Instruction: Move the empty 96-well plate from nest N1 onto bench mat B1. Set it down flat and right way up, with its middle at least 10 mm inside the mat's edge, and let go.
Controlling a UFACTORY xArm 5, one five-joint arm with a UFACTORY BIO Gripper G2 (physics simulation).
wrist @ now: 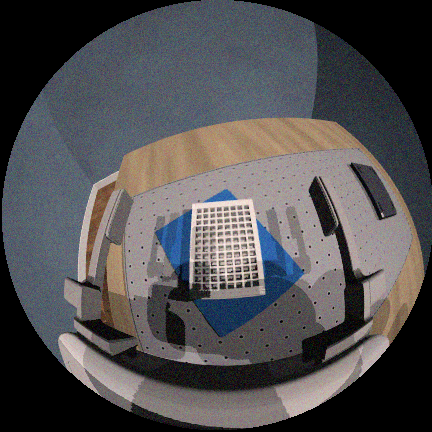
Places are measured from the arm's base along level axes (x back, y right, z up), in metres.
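Pixels of known places: end effector, tool point: (216, 209).
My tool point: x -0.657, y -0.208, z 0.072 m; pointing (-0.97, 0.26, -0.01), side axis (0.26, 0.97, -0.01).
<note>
Behind a point stands the place of what it marks.
The white 96-well plate (226, 246) @[y -0.204, x -0.665, z -0.023 m] lies flat and right way up on the blue bench mat (225, 317) @[y -0.229, x -0.582, z -0.031 m], near the mat's middle and turned at an angle to it. Two of its ends reach close to or past the mat's edges. My gripper (222, 212) @[y -0.208, x -0.657, z 0.072 m] is open, its two fingers wide apart, one well to the left and one well to the right of the plate. Neither finger touches the plate, and it stands above and clear of it. Shadows of the gripper fall over the mat and the plate's near end. Nest N1 does not show.
The mat lies on a grey perforated board (320, 295) @[y -0.108, x -0.558, z -0.033 m] on a wooden table (225, 145) @[y -0.133, x -0.900, z -0.046 m]. A dark flat block (374, 191) @[y 0.160, x -0.653, z -0.022 m] lies at the right on the board. A white-rimmed wooden tray-like thing (84, 235) shows at the left edge, partly behind the left finger.
</note>
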